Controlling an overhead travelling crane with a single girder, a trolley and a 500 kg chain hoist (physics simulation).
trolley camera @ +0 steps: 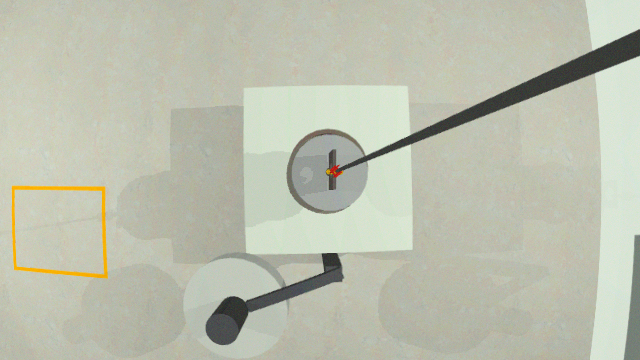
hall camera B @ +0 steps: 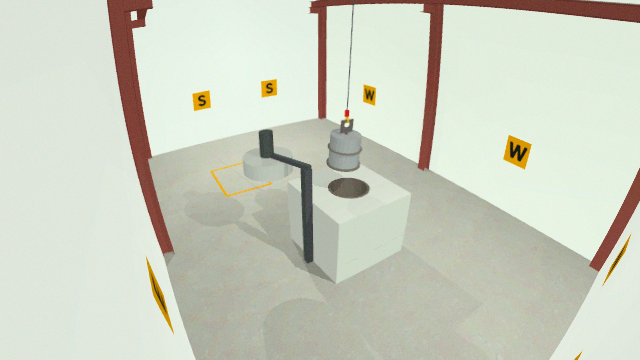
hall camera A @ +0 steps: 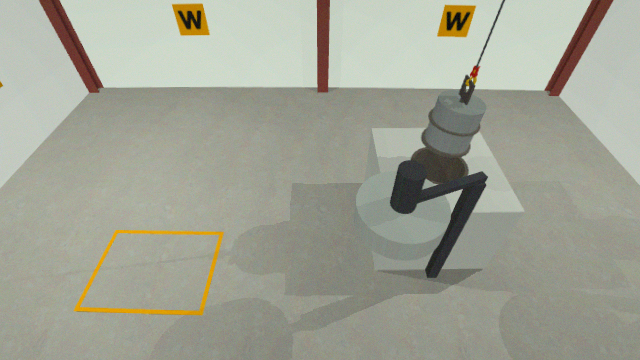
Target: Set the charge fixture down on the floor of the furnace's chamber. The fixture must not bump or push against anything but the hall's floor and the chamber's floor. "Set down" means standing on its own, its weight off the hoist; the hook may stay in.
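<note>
The charge fixture is a grey drum with brown rings and an upright eye plate on top. It hangs upright from the hook, which sits in the eye plate. The furnace is a pale block with a round brown chamber opening in its top. Both hall views show the drum's bottom above this opening, with a gap. In the trolley view the drum covers most of the opening; a dark edge shows at its left and top. The chamber floor is hidden there.
A pale round lid is beside the furnace, under a black cylinder. A dark arm and post stand close to the furnace's side. A yellow square outline marks the hall floor.
</note>
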